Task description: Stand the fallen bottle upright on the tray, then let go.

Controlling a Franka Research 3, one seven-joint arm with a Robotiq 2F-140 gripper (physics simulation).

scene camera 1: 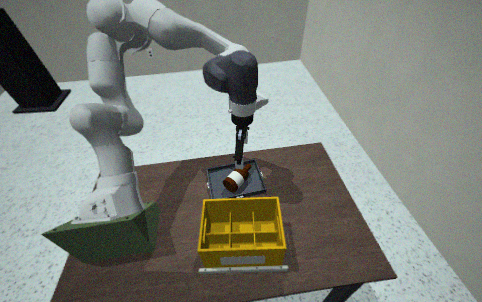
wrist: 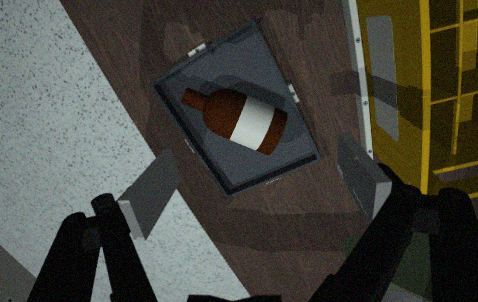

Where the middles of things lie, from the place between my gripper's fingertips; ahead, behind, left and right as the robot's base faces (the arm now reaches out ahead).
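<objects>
My gripper: 19 cm above the brown bottle (wrist: 245, 120), 2 cm past it, 4 cm to the right of it.
</objects>
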